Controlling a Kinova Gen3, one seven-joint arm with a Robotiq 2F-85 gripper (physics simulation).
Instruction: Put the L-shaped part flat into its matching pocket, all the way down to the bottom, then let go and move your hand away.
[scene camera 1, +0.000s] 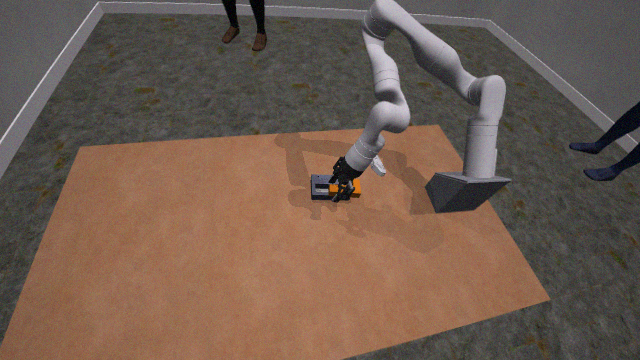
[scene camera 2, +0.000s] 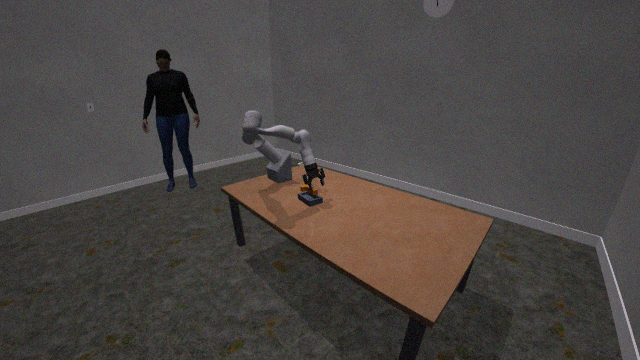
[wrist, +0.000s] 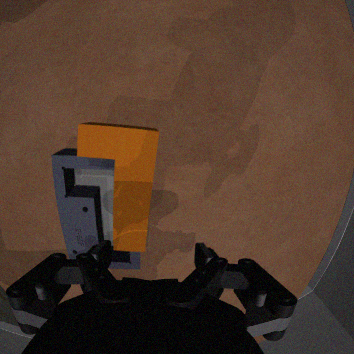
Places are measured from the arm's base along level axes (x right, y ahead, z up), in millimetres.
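Pixels of known places: gripper, fingertip midpoint: (scene camera 1: 332, 191) (scene camera 2: 317, 187) (wrist: 152, 252); arm's base, link origin: (scene camera 1: 476, 175) (scene camera 2: 277, 158).
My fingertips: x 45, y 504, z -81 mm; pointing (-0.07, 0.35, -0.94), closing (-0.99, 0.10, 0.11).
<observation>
For each thing: its middle in the pictures, then the offset to it from my fingertips. "spot": a spot on its surface instead. Level surfaces: height alone.
- orange L-shaped part, body centre: (wrist: 114, 189) (scene camera 1: 344, 187) (scene camera 2: 308, 190) dx +26, dy -54, dz -24 mm
- blue-grey block, body centre: (wrist: 100, 213) (scene camera 1: 330, 187) (scene camera 2: 309, 198) dx +53, dy -13, dz -56 mm
- L-shaped pocket, surface spot: (wrist: 100, 177) spot: dx +49, dy -51, dz -70 mm
- wooden table, surface height: dz -75 mm
The orange L-shaped part (scene camera 1: 356, 189) (scene camera 2: 304, 188) (wrist: 134, 190) lies over one long side of the blue-grey block (scene camera 1: 313, 190) (scene camera 2: 310, 201) (wrist: 82, 225). It is shifted sideways from the L-shaped pocket (wrist: 100, 177), whose pale floor and dark inner walls show beside it in the wrist view. Part of it overhangs the block's edge; its exact tilt is too small to tell. My gripper (scene camera 1: 336, 190) (scene camera 2: 317, 185) (wrist: 152, 252) is open and empty, above the part's long-arm end. In the wrist view one finger stands over the block and the other beyond the part's outer side.
The wooden table (scene camera 1: 175, 250) (scene camera 2: 390, 230) carries the block. The arm's grey wedge base (scene camera 1: 460, 195) (scene camera 2: 280, 169) stands near the table edge. A standing person (scene camera 2: 170, 100) is on the floor beyond the table. Shadows of the arm fall around the block.
</observation>
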